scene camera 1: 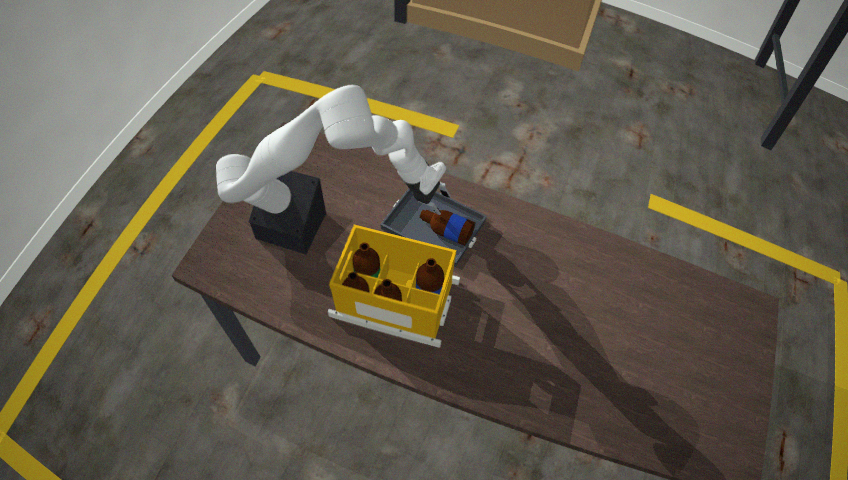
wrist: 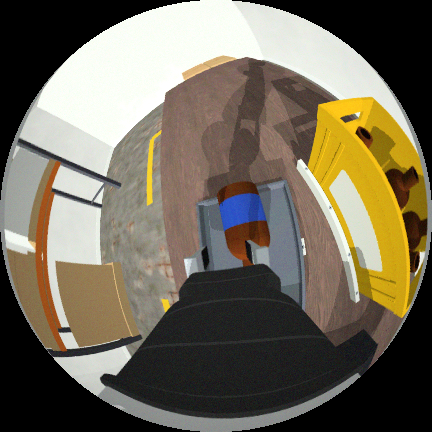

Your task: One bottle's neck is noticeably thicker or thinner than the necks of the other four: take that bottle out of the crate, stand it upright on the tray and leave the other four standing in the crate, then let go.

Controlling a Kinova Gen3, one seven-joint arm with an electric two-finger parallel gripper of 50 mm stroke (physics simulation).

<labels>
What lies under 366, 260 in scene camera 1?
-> A bottle.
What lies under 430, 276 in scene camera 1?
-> A bottle.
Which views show the bottle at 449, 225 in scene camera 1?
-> Scene camera 1 and the wrist view: all of them.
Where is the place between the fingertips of the gripper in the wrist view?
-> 226, 251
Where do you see a bottle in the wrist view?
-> At 242, 215
</labels>
